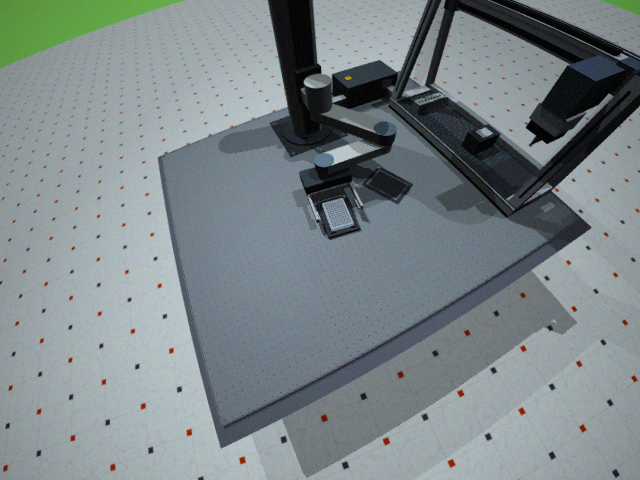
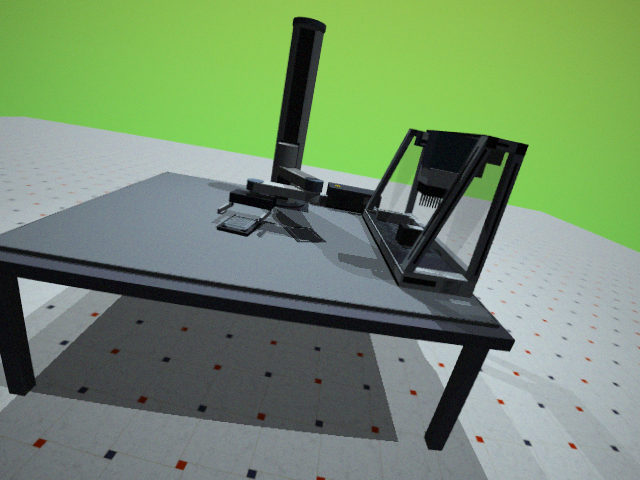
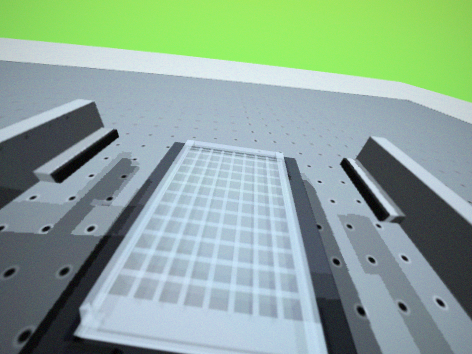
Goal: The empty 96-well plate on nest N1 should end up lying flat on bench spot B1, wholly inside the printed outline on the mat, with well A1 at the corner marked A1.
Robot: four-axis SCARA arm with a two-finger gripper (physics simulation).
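Seen in the pictures: gripper, fingertip midpoint: (image 1: 340,214) (image 2: 239,215) (image 3: 232,134); arm's base, origin of the base link: (image 1: 307,130) (image 2: 281,203).
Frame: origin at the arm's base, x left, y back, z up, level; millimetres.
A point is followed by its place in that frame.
Observation:
The clear 96-well plate (image 1: 337,212) @[x -118, y -538, z 39 mm] (image 2: 239,222) @[x -119, y -560, z 38 mm] (image 3: 210,225) @[x -110, y -522, z 38 mm] lies flat on the dark nest (image 1: 345,234) (image 2: 232,230) @[x -131, y -619, z 23 mm] (image 3: 315,250) @[x -169, y -514, z 25 mm]. My gripper (image 1: 339,213) @[x -122, y -566, z 67 mm] (image 2: 239,216) @[x -122, y -566, z 67 mm] (image 3: 232,134) @[x -122, y -566, z 67 mm] is open wide, with one finger out to each side of the plate and a gap on both sides. The fingers are above the table, and nothing is between them. A flat dark mat (image 1: 388,184) @[x 139, y -499, z 14 mm] (image 2: 305,234) @[x 143, y -501, z 15 mm] with a pale printed outline lies beside the nest, turned at an angle to it. The A1 marks and the spot labels are too small to read.
The arm's column (image 1: 293,67) @[x -44, y -60, z 345 mm] (image 2: 302,87) @[x 18, y -77, z 598 mm] stands behind the nest. A black box (image 1: 364,80) @[x 359, y 58, z 128 mm] (image 2: 352,197) @[x 387, y 35, z 94 mm] with a yellow mark is at the back. A framed pipetting machine (image 1: 454,164) @[x 451, y -544, z 21 mm] (image 2: 385,250) @[x 450, y -620, z 46 mm] stands on the right, with a dark head (image 1: 578,87) @[x 465, y -754, z 472 mm] (image 2: 447,150) @[x 507, y -778, z 450 mm] and blocks on its deck.

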